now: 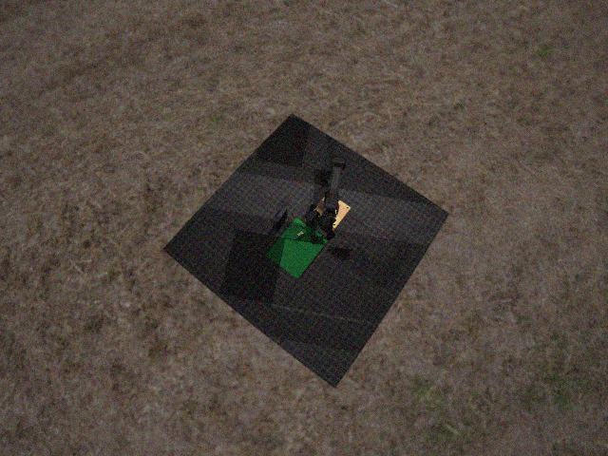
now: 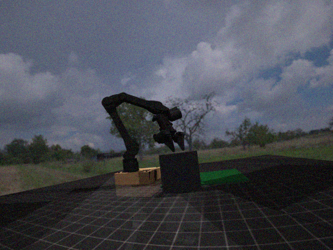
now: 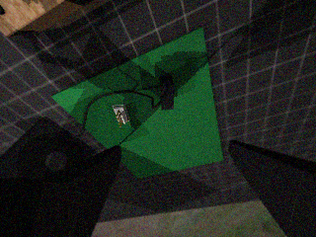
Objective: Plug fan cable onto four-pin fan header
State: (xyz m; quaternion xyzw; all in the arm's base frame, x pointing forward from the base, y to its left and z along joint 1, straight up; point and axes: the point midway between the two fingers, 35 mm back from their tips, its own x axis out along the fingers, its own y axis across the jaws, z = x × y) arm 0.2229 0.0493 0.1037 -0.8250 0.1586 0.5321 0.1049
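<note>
Now: gripper tip 10 cm above the black fan plug and 1 cm short of it. The rest, counted from my gripper tip: pale four-pin fan header (12 cm below, 9 cm to the right, 2 cm ahead); then black fan (22 cm to the right, 7 cm below, 2 cm ahead); then green board (14 cm below, 10 cm ahead, 6 cm to the right).
</note>
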